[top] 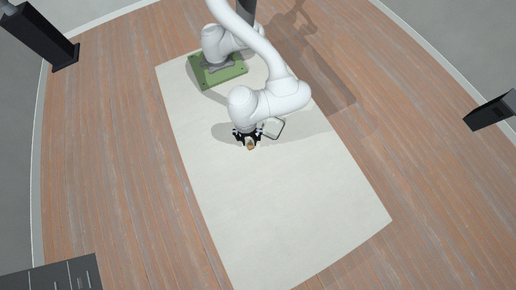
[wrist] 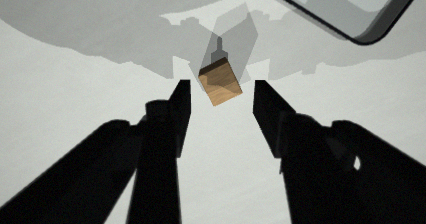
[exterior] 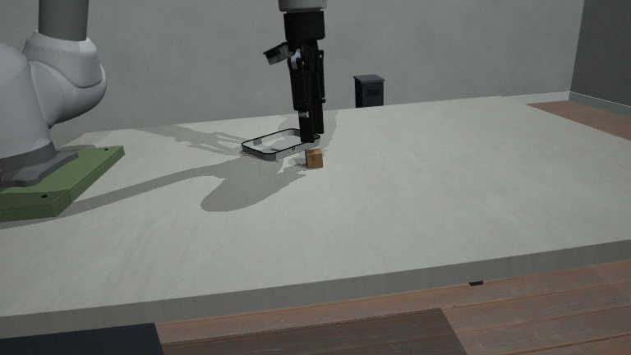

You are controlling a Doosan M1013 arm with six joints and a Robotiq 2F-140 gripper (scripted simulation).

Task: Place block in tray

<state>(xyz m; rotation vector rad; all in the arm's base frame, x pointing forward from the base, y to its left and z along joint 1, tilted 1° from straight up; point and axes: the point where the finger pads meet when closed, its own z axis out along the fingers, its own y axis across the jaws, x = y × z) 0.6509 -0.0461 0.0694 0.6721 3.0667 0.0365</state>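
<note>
My gripper is now 80 mm above the wooden block. Also, from my hand: white tray (70 mm behind, 140 mm to the left, 80 mm below).
</note>
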